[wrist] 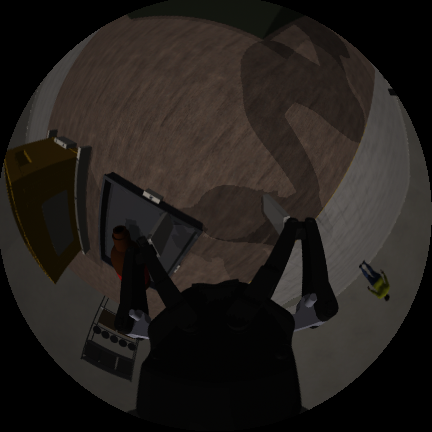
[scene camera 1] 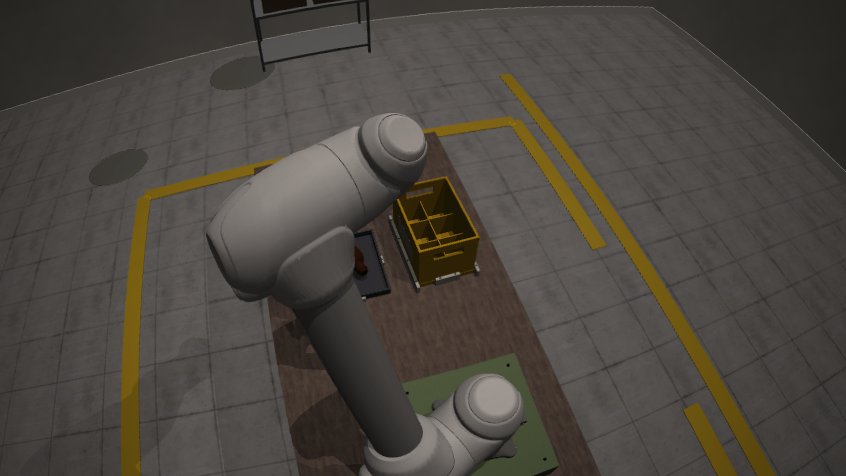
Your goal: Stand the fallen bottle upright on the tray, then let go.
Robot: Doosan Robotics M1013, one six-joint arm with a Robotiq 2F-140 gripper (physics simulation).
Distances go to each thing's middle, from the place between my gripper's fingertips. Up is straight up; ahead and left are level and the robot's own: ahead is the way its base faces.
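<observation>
Brown bottle (wrist: 120, 235): my gripper is 2 cm below it, 7 cm to the left of it and 19 cm short of it.
</observation>
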